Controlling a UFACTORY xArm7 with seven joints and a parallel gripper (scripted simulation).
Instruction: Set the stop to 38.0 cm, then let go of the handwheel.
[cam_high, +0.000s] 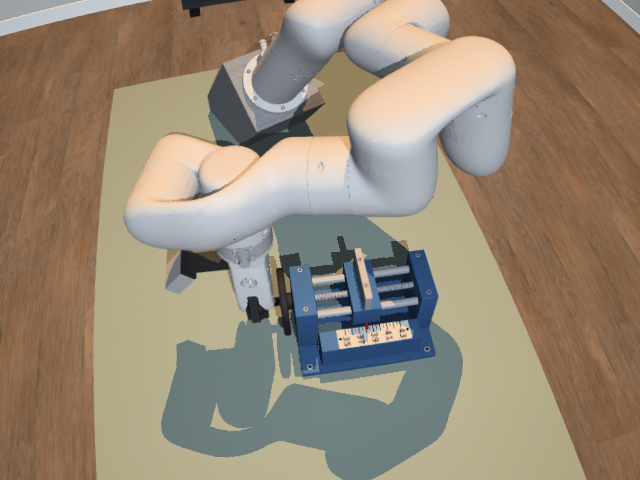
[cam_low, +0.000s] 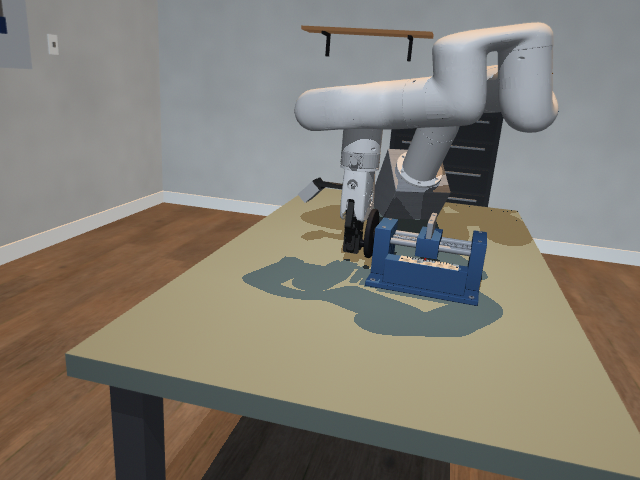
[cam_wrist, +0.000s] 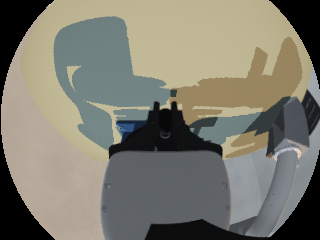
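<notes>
The handwheel is 2 cm to the left of my hand, 1 cm ahead of it and 1 cm above it. Round my hand: stop plate (14 cm to the left, 6 cm ahead, 4 cm above).
</notes>
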